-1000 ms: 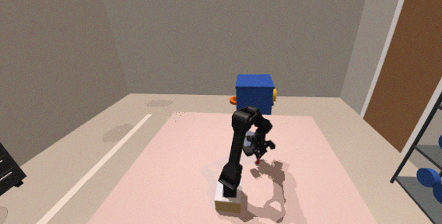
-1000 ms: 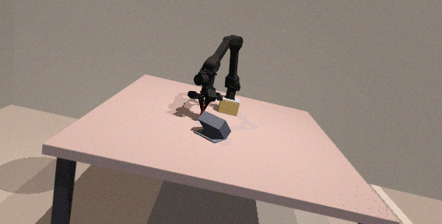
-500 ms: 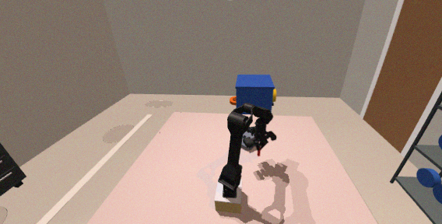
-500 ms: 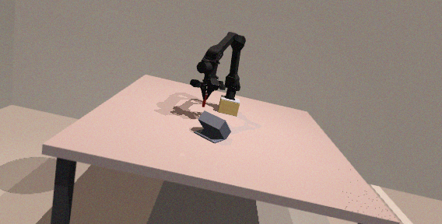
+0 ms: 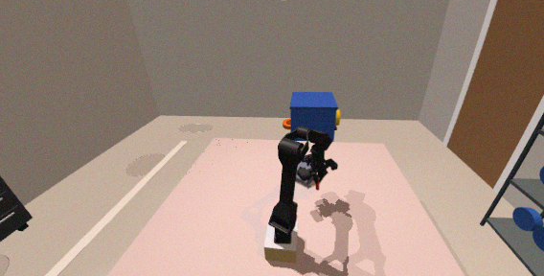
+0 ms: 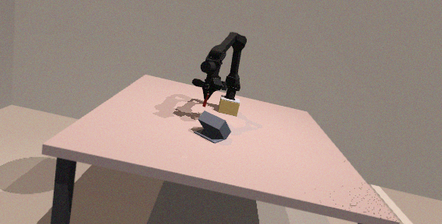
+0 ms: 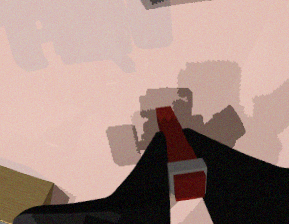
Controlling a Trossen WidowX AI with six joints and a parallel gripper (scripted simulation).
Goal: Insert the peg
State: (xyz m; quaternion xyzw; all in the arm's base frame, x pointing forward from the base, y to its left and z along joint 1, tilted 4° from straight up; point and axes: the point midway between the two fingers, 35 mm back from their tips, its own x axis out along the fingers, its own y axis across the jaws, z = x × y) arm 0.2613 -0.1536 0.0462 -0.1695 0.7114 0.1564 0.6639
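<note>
Now: the grey sloped panel 18 cm ahead of my gripper tip, 7 cm below it and 6 cm to the left of it. From my gripper tip the other things lie so: red peg: 2 cm above.
</note>
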